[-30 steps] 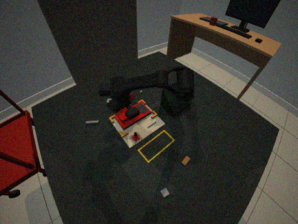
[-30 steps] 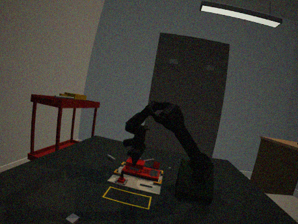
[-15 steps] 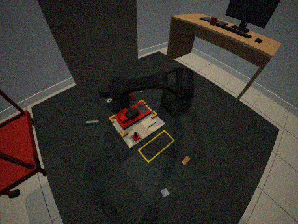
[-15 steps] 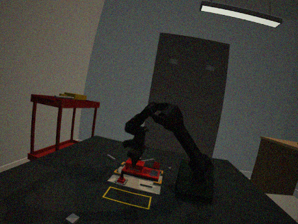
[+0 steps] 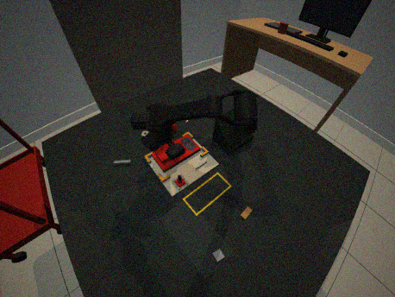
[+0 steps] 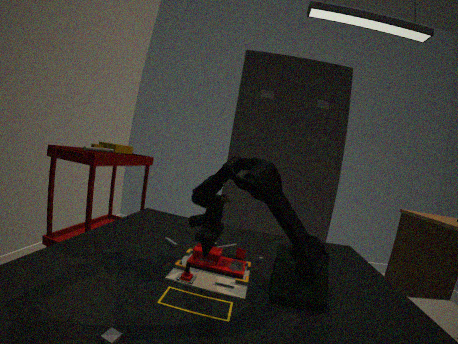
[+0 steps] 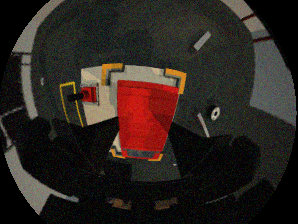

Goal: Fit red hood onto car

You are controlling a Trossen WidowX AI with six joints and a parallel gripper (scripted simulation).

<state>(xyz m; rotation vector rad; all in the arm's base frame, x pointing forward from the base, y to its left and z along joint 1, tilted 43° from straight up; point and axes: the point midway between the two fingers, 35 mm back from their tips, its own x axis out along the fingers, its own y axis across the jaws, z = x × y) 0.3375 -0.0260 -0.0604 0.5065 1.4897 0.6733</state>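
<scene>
My gripper tip is 10 mm below the red hood. From my gripper tip the other things lie so: tan block 130 mm behind, 380 mm to the left, 50 mm below; then grey bar 190 mm ahead, 90 mm to the right, 40 mm below; then grey engine block 30 mm below.
</scene>
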